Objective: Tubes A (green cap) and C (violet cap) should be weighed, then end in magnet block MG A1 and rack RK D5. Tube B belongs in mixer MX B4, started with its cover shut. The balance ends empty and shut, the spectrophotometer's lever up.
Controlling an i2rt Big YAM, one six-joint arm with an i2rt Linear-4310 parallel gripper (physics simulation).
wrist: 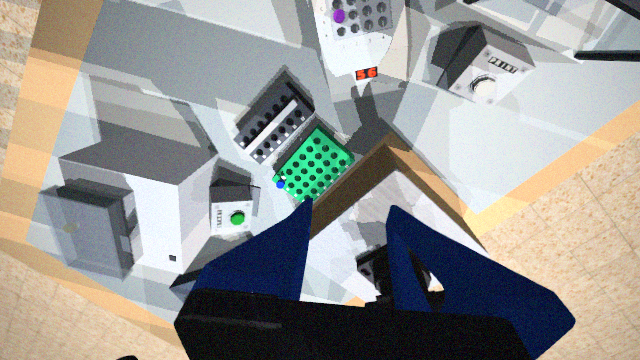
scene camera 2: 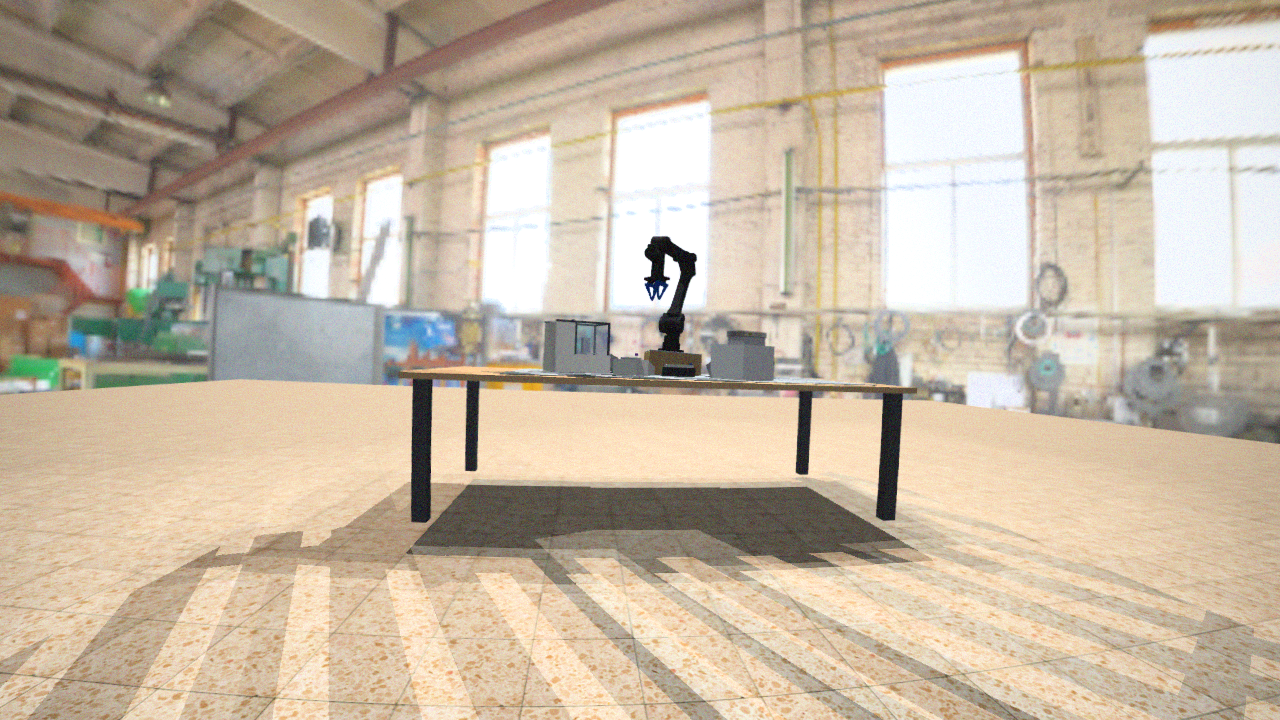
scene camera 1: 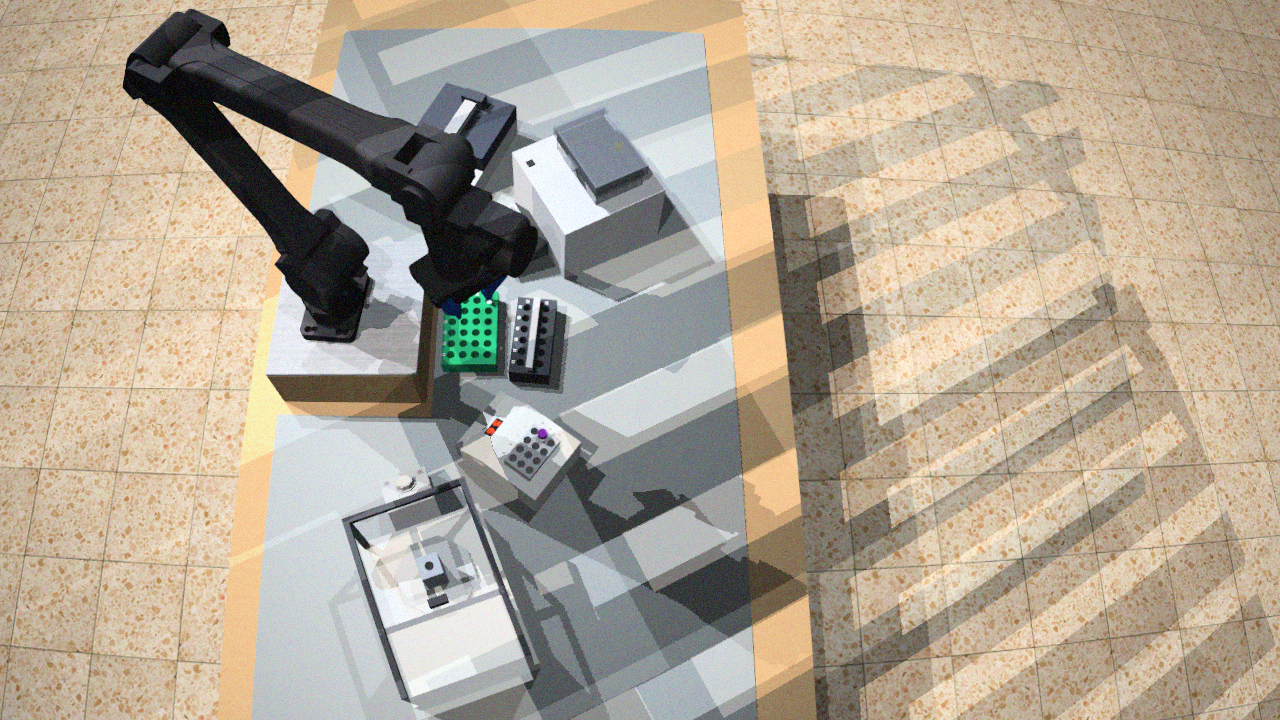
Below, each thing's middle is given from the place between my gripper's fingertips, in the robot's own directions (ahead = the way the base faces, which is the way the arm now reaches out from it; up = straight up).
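You'd find my gripper 100 mm above the glass door (scene camera 1: 454, 647), 20 mm short of it and 400 mm to the left of it. Counting from my hand, the mixer (scene camera 1: 591, 192) is a good way below, a good way ahead and far to the left. The balance (scene camera 1: 436, 539) sits 210 mm below my hand, 340 mm to the right of it and 10 mm behind it, and then there's the print button unit (scene camera 1: 417, 480), which is 270 mm below my hand, 90 mm behind it and 200 mm to the right of it.
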